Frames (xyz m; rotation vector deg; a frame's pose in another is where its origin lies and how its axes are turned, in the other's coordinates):
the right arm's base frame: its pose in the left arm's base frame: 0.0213 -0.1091 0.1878 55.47 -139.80 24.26
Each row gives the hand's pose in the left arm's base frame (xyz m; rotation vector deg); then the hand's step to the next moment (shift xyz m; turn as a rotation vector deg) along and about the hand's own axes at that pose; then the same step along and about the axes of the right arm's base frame.
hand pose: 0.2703 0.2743 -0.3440 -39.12 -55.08 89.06
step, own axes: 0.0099 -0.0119 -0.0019 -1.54 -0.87 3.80
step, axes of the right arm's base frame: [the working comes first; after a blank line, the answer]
step, axes of the left arm's base frame: 0.0056 0.0105 0.0101 -2.44 -2.28 2.53

-0.0040 0.0024 -0.0149 4.18 -0.15 -0.34
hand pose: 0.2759 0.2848 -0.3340 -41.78 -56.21 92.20
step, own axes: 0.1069 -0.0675 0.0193 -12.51 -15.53 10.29
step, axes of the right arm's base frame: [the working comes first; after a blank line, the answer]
step, axes of the left arm's base frame: -0.0115 0.1056 0.0712 1.59 -12.98 18.24

-0.0133 0.0747 -0.1030 15.96 -12.18 -10.02
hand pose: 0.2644 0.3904 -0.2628 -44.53 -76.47 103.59
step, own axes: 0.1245 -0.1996 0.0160 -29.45 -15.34 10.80
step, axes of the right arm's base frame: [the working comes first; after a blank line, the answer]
step, axes of the left arm's base frame: -0.0382 0.1325 0.1912 10.26 -27.53 18.87

0.0529 0.0995 -0.2071 18.89 -28.56 -6.82
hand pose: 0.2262 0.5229 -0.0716 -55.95 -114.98 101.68
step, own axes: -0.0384 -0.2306 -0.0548 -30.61 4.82 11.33
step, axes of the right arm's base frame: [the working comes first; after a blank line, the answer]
step, axes of the left arm's base frame: -0.0059 0.0140 0.2396 16.70 -28.45 -0.26

0.1242 -0.0116 -0.2051 5.07 -31.71 7.58
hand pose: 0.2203 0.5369 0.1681 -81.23 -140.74 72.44
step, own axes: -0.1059 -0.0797 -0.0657 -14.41 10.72 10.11
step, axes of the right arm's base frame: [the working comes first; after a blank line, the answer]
step, axes of the left arm's base frame: 0.0316 -0.0569 0.1328 11.93 -14.26 -8.89

0.0826 -0.0764 -0.0960 -4.41 -17.46 10.02
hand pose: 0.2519 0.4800 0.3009 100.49 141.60 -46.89
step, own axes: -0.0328 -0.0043 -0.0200 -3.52 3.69 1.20
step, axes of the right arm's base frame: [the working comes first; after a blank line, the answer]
step, axes of the left arm's base frame: 0.0143 -0.0216 0.0287 4.22 -2.70 -1.51

0.0183 -0.0283 -0.0189 -1.99 -4.71 1.13
